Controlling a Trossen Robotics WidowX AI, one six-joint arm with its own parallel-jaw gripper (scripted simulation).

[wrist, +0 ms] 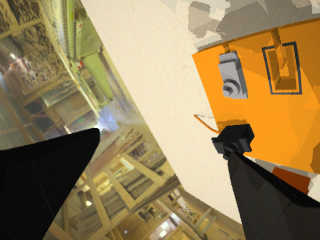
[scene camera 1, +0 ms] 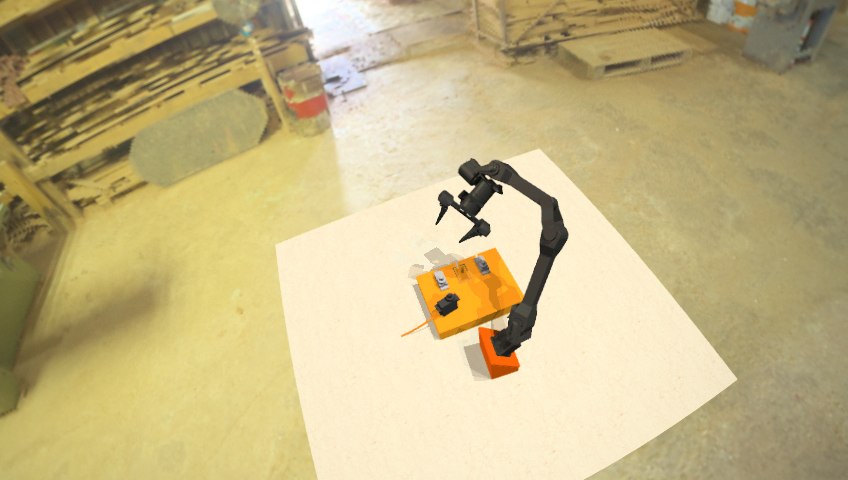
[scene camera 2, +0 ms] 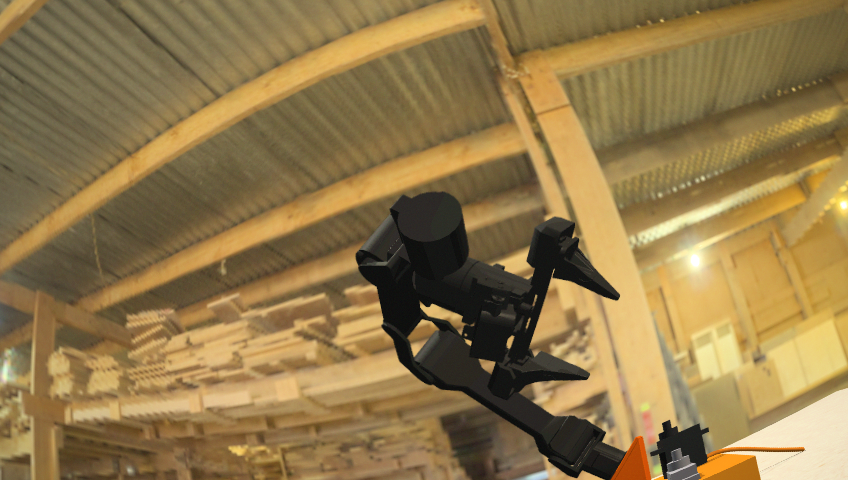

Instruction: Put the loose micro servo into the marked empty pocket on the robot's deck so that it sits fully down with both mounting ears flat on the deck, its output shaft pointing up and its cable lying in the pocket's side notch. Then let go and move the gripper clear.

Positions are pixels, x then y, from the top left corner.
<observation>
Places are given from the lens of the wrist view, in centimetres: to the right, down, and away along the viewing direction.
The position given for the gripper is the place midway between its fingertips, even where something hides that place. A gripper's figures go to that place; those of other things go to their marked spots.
gripper (wrist: 165, 146): 0, 2, 10
black micro servo (wrist: 237, 138): 13, 4, 24
</observation>
